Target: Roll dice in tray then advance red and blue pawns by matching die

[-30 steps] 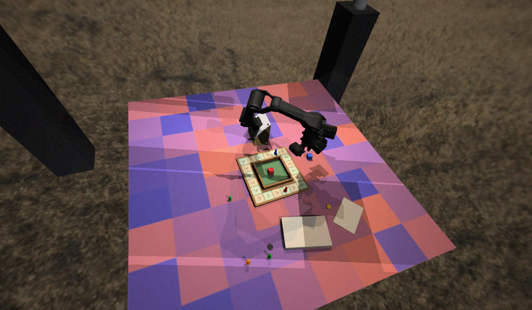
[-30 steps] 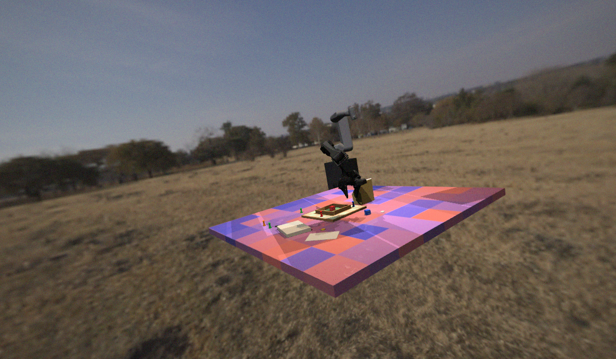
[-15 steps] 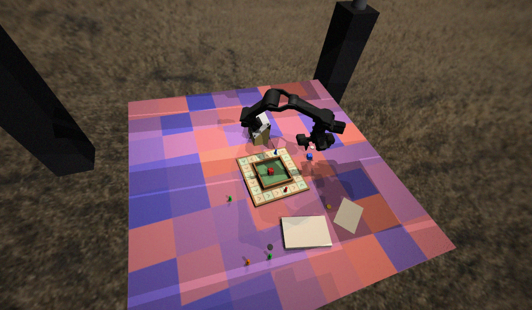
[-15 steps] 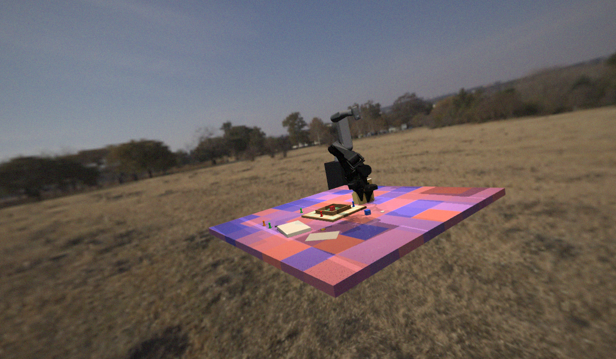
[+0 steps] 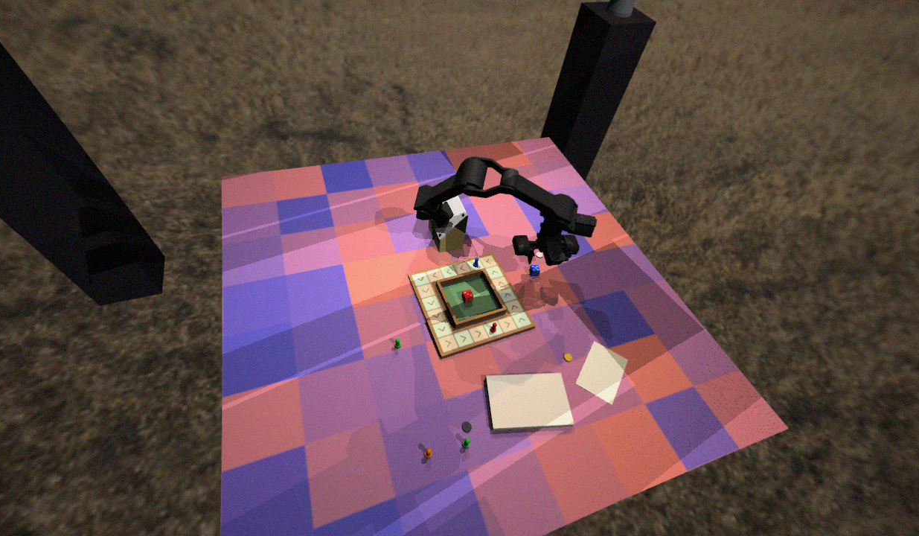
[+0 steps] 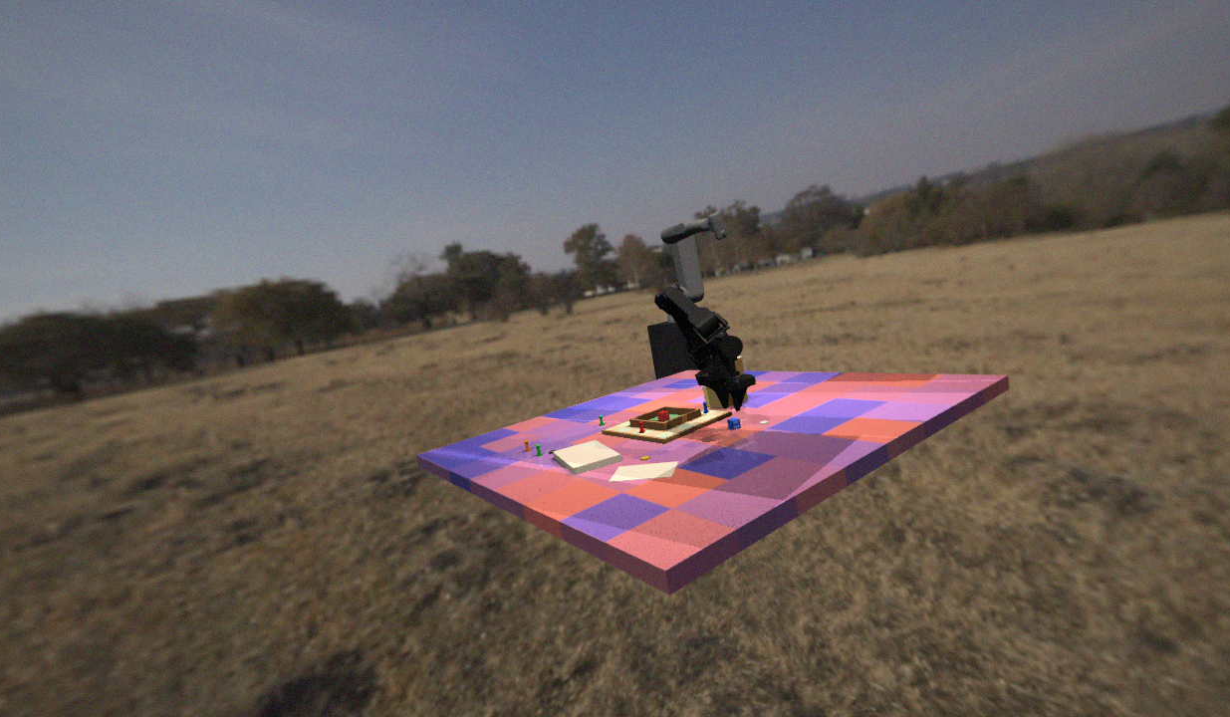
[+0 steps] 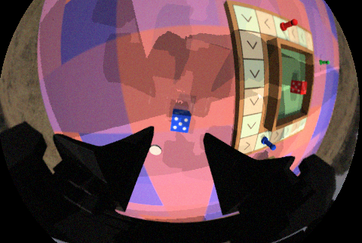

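Right now my gripper tip is 15 cm short of the red pawn, 22 cm to the left of it and 2 cm above it. The rest, counted from my gripper tip: blue pawn (7 cm behind, 17 cm to the right, 2 cm below); thin white card (35 cm ahead, 2 cm to the left, 5 cm below); yellow disc (29 cm ahead, 5 cm to the right, 5 cm below).
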